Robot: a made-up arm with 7 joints. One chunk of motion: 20 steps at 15 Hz.
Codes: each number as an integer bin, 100 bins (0 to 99) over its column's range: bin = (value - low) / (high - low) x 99, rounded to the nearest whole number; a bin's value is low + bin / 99 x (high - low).
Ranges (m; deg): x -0.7..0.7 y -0.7..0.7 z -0.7..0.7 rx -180..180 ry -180..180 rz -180..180
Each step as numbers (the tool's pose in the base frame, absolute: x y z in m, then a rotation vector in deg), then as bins.
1 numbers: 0.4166 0.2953 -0.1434 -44.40 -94.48 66.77
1 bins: 79 70 39 37 24 68
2 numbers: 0.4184 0.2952 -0.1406 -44.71 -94.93 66.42
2 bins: 79 70 40 37 23 68
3 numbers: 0.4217 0.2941 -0.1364 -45.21 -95.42 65.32
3 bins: 79 70 40 37 23 67
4 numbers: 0.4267 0.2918 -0.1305 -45.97 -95.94 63.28
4 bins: 80 70 40 37 23 67
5 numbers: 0.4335 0.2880 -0.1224 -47.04 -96.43 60.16
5 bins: 80 70 41 37 23 66
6 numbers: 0.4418 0.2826 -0.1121 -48.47 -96.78 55.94
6 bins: 81 69 42 36 23 65
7 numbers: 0.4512 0.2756 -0.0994 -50.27 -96.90 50.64
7 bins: 81 69 42 36 23 63
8 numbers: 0.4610 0.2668 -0.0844 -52.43 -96.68 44.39
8 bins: 82 68 44 35 23 62
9 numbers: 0.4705 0.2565 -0.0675 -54.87 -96.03 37.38
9 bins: 83 68 45 34 23 60
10 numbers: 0.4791 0.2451 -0.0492 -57.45 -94.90 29.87
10 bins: 83 67 46 34 23 58
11 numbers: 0.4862 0.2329 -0.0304 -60.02 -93.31 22.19
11 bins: 84 66 47 33 24 56
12 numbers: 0.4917 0.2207 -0.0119 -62.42 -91.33 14.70
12 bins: 84 65 49 32 24 54
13 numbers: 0.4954 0.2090 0.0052 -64.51 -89.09 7.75
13 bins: 85 64 50 32 25 52
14 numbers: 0.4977 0.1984 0.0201 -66.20 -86.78 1.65
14 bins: 85 64 51 31 26 50
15 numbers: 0.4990 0.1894 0.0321 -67.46 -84.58 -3.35
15 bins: 85 63 52 31 26 49
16 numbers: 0.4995 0.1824 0.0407 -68.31 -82.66 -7.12
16 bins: 85 62 52 31 27 48
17 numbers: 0.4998 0.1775 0.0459 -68.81 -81.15 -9.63
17 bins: 85 62 53 31 27 47
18 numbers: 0.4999 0.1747 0.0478 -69.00 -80.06 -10.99
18 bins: 85 62 53 31 27 46
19 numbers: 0.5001 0.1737 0.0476 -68.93 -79.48 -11.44
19 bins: 85 62 53 31 28 46
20 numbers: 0.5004 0.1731 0.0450 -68.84 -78.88 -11.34
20 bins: 85 62 53 31 28 46
